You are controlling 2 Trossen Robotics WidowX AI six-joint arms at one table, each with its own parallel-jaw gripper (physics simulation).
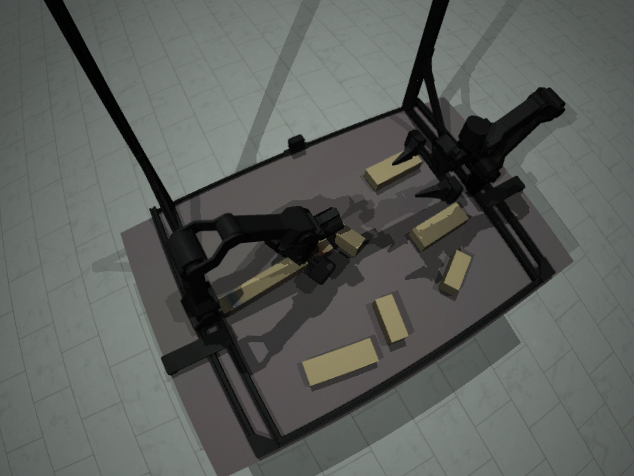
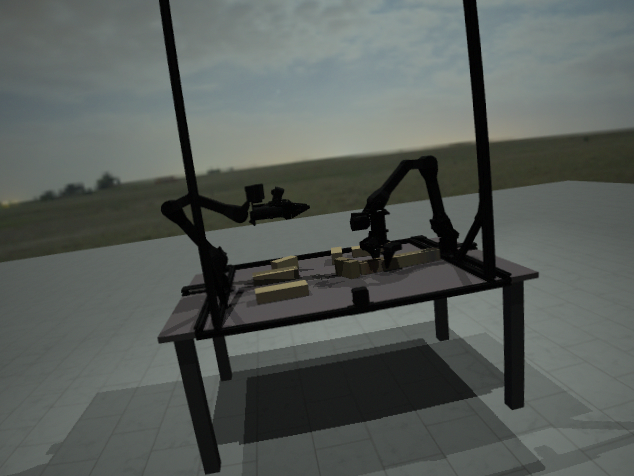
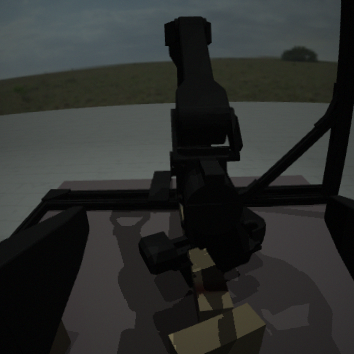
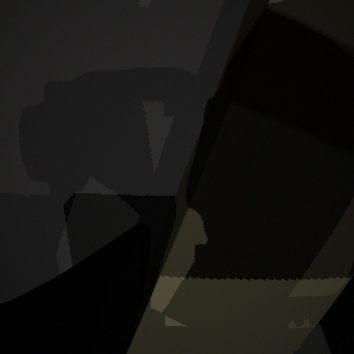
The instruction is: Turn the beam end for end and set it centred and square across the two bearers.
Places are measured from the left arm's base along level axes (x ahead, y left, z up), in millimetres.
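Pixels of known places: left gripper, fingertip midpoint: (image 1: 403,179) (image 2: 308,206) (image 3: 208,213); right gripper, fingertip midpoint: (image 1: 299,263) (image 2: 382,267) (image 3: 205,279) (image 4: 224,237); left arm's base at its link origin: (image 1: 477,181); right arm's base at its link origin: (image 1: 205,316) (image 2: 448,252).
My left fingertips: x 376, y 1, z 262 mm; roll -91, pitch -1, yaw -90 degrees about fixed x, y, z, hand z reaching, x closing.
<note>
For each thing: its top centre in the pictures, then the offset to it from my left fingertips. Level surfaces: height alone.
- long tan beam at its top centre: (image 3: 198,235) (image 1: 275,273) (image 2: 398,255) dx +324, dy -15, dz -237 mm
- table at its surface level: dz -282 mm
- short tan block at its top centre: (image 3: 217,330) (image 1: 345,232) (image 2: 345,259) dx +112, dy -26, dz -219 mm
The long tan beam (image 1: 263,280) (image 2: 414,257) (image 3: 199,260) (image 4: 228,309) lies flat on the table (image 1: 325,170), running from the near left towards the middle. Its middle end meets a short tan block (image 1: 350,241) (image 3: 225,330). My right gripper (image 1: 317,257) (image 2: 378,257) (image 3: 205,279) is down over the beam near that end, its fingers closed against the beam's sides. My left gripper (image 1: 419,175) (image 2: 298,206) is open and empty, held high above the far right of the table. Two longer tan blocks (image 1: 393,170) (image 1: 438,226) lie below it.
Three more tan blocks (image 1: 456,271) (image 1: 391,317) (image 1: 340,361) lie loose on the near right of the table. A black frame rail (image 1: 410,368) runs round the table, with tall posts (image 1: 424,52) (image 1: 121,123) at two corners.
</note>
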